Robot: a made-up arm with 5 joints. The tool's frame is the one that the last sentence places.
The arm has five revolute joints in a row. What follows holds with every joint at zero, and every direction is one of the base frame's.
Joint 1 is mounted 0.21 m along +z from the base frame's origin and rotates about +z.
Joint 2 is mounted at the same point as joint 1 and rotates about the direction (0, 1, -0.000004).
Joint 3 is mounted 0.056 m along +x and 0.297 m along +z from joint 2 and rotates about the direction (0, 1, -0.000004).
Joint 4 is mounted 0.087 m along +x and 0.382 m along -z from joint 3 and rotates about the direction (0, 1, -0.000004).
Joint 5 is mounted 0.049 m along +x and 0.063 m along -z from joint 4 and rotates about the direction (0, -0.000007, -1).
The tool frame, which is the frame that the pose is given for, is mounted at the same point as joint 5; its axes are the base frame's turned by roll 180, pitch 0 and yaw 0 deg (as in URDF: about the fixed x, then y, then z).
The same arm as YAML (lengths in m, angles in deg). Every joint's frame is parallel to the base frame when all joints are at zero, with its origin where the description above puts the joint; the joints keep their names.
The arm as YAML. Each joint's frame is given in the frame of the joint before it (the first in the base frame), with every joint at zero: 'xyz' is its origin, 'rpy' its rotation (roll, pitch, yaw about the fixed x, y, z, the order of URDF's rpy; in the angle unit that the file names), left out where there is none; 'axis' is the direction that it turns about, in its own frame. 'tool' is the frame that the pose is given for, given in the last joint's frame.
units:
  length: m
  angle: deg
joints:
  - name: joint 1
    type: revolute
    origin:
      xyz: [0.0, 0.0, 0.21]
    axis: [0.0, 0.0, 1.0]
  - name: joint 2
    type: revolute
    origin:
      xyz: [0.0, 0.0, 0.0]
    axis: [0.0, 1.0, 0.0]
  - name: joint 3
    type: revolute
    origin:
      xyz: [0.056, 0.0, 0.297]
    axis: [0.0, 1.0, 0.0]
  - name: joint 4
    type: revolute
    origin:
      xyz: [0.087, 0.0, -0.382]
    axis: [0.0, 1.0, 0.0]
  - name: joint 5
    type: revolute
    origin:
      xyz: [0.049, 0.0, -0.063]
    axis: [0.0, 0.0, -1.0]
tool:
  origin:
    xyz: [0.0, 0.0, 0.0]
    rpy: [180.0, 0.0, 0.0]

